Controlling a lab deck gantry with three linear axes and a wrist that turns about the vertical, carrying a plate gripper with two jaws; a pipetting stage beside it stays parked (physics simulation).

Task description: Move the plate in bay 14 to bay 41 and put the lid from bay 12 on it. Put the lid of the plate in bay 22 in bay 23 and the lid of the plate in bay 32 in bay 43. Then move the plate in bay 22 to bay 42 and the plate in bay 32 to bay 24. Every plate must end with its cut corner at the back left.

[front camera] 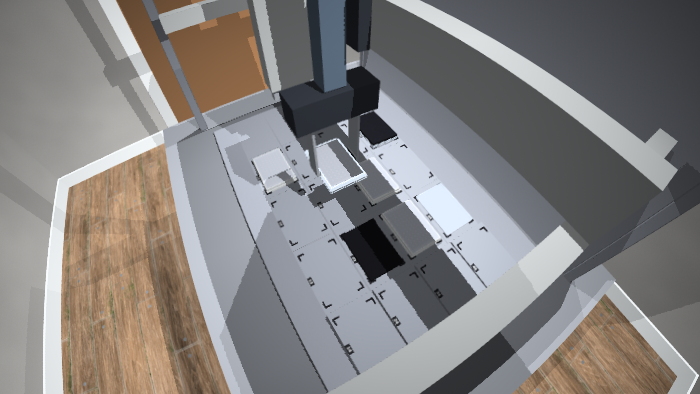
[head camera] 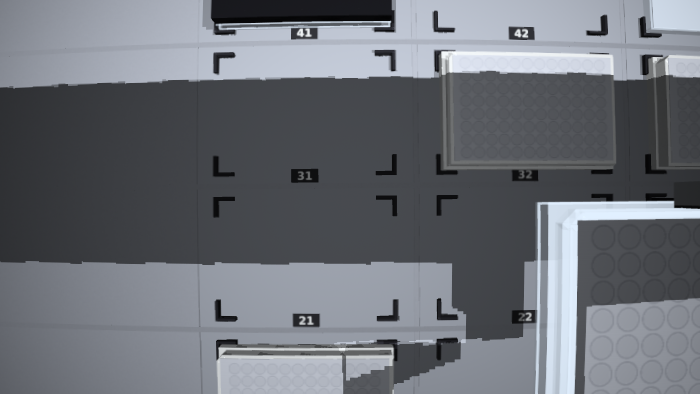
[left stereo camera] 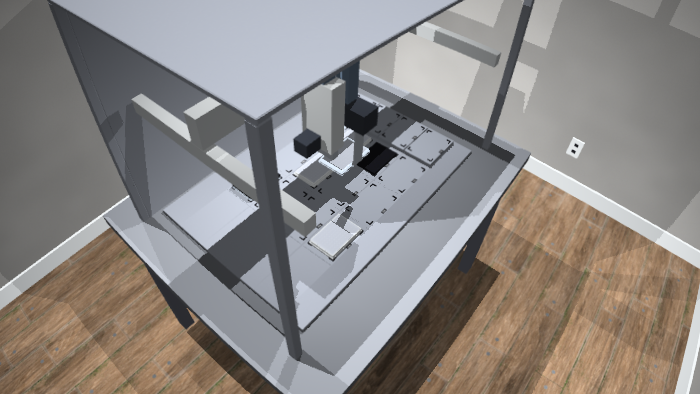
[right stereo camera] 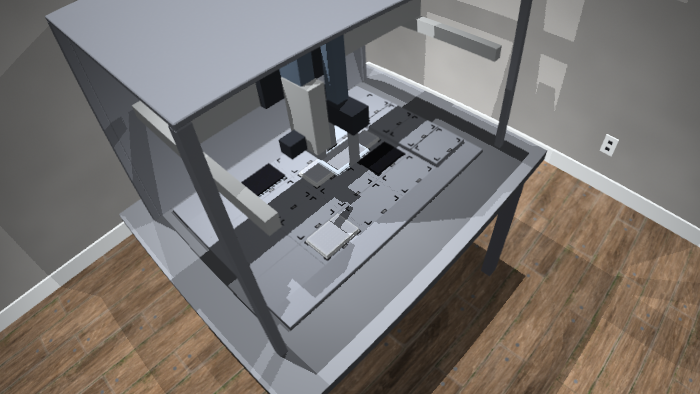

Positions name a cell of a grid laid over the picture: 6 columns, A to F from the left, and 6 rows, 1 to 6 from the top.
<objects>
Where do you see a black lid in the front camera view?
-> At D2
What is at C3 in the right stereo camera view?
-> A black lid.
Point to a black lid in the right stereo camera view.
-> D3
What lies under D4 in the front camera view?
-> A pale lid.
</objects>
